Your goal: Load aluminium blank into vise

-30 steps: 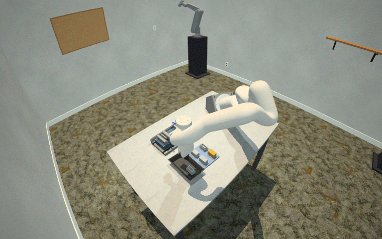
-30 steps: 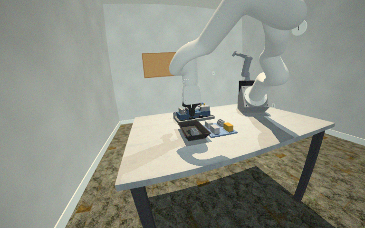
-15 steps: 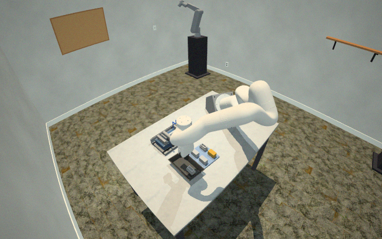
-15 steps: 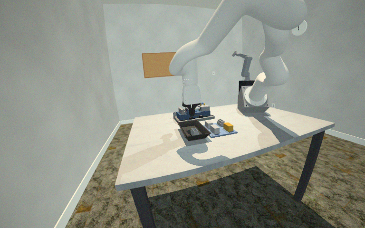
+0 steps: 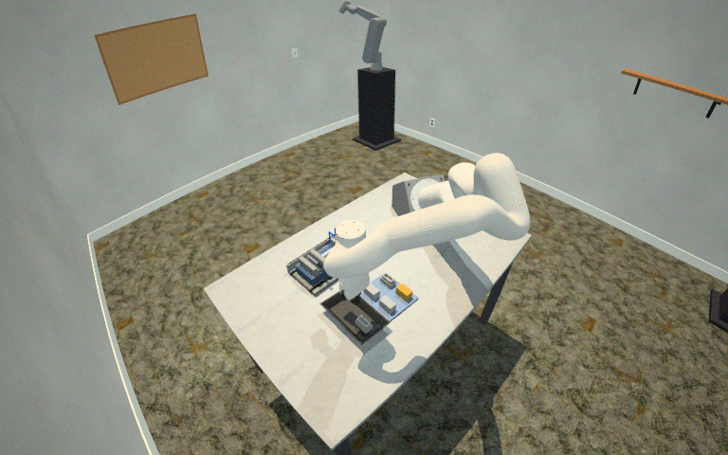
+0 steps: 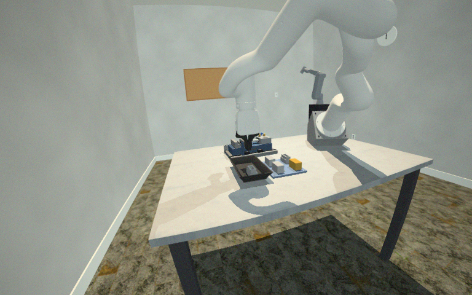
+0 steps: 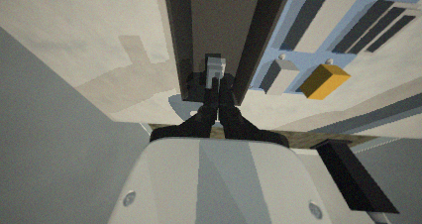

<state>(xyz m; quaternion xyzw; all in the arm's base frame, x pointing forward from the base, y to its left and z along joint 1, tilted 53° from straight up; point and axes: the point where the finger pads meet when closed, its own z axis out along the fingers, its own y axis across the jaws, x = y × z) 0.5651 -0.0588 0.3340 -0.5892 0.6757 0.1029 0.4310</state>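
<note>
The brass blank is 22 cm behind my hand, 11 cm below it and 4 cm to the left of it. The rest, counted from my hand: blue vise 30 cm to the right, 10 cm below, 9 cm behind.
</note>
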